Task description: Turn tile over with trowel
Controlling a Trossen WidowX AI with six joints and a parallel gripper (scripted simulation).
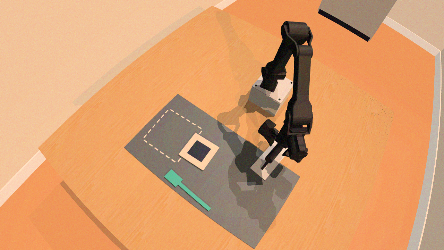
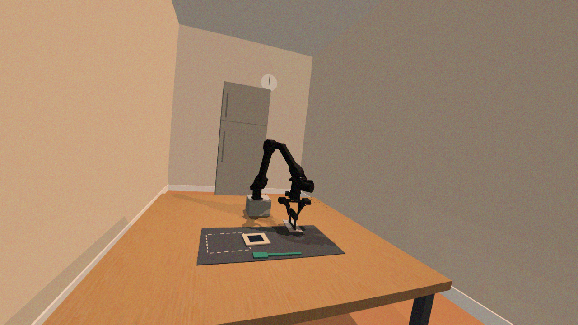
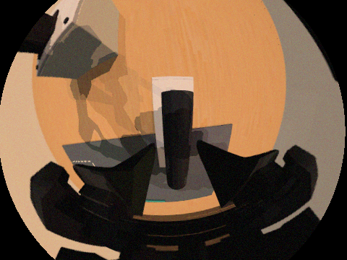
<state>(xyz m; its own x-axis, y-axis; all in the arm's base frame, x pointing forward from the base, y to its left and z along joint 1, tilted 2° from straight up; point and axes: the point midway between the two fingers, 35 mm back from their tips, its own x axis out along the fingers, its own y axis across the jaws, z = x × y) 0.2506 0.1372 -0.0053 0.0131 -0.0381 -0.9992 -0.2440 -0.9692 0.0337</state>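
Right now the trowel is 3 cm below my gripper tip, 2 cm behind it and 1 cm to the left of it. The rest, counted from my gripper tip: green flat tool 28 cm ahead, 25 cm to the right, 6 cm below; square tile 27 cm to the right, 12 cm ahead, 6 cm below; grey mat 21 cm to the right, 14 cm ahead, 8 cm below.
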